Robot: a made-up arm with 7 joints.
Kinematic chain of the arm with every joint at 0, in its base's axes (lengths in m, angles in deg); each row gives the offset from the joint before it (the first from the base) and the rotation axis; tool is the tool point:
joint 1: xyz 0 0 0.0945 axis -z
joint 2: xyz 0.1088 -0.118 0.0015 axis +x
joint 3: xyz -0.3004 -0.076 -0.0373 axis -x
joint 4: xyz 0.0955 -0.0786 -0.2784 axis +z
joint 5: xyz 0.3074 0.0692 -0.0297 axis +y
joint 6: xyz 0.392 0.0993 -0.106 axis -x
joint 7: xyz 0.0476 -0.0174 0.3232 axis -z
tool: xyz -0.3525 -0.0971 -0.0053
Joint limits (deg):
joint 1: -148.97..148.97
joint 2: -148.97..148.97
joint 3: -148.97..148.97
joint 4: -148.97..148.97
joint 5: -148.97..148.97
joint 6: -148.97..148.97
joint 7: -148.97..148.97
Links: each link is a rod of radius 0.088 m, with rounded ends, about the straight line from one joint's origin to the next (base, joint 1, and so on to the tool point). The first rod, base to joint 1, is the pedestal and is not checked.
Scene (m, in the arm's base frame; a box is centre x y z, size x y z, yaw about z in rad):
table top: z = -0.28
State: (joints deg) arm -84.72 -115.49 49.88 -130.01 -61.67 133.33 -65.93
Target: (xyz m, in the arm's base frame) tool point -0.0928 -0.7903 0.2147
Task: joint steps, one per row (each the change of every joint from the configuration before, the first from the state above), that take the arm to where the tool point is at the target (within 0.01 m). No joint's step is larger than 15 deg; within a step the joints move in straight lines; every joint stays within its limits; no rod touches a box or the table.
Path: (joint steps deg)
1: -12.85 0.69 1.04 -3.79 5.68 -7.31 -3.31
2: -12.85 0.68 1.03 -3.79 5.67 -7.31 -3.31
3: -12.85 0.69 1.04 -3.80 5.68 -7.31 -3.32
4: -12.85 0.69 1.04 -3.79 5.67 -7.31 -3.31
5: -12.85 0.68 1.04 -3.79 5.68 -7.31 -3.31

